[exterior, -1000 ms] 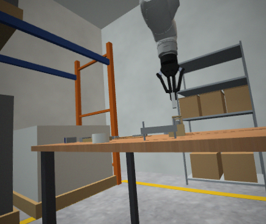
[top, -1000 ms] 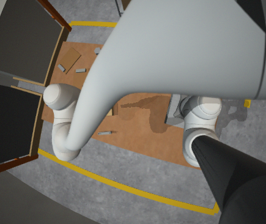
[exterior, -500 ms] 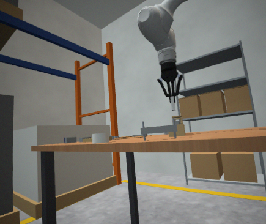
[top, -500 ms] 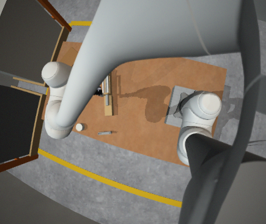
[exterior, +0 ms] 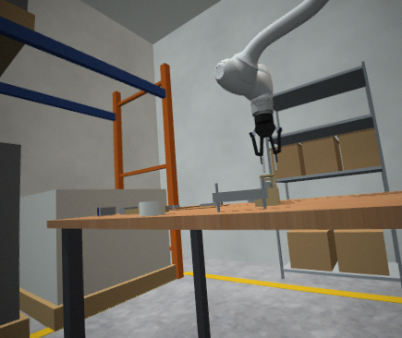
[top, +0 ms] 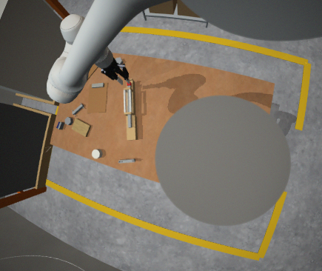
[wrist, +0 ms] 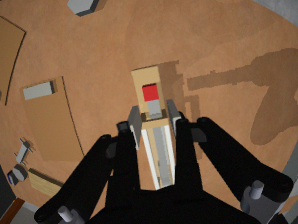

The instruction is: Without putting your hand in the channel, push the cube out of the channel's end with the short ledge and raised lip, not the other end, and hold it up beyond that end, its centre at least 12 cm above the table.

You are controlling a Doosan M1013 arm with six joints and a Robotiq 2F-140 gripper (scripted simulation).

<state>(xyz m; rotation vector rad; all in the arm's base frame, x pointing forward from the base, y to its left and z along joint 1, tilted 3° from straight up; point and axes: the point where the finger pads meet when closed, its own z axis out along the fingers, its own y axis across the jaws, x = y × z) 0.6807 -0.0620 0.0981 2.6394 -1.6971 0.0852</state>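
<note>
Right now my hand is 100 mm above the red cube, 10 mm to the left of it and 10 mm short of it. The rest, counted from my hand: channel (100 mm to the left, 100 mm below, 40 mm behind); then flat tan block (390 mm to the left, 290 mm ahead, 140 mm below); then grey hexagonal block (190 mm ahead, 170 mm to the right, 140 mm below).
</note>
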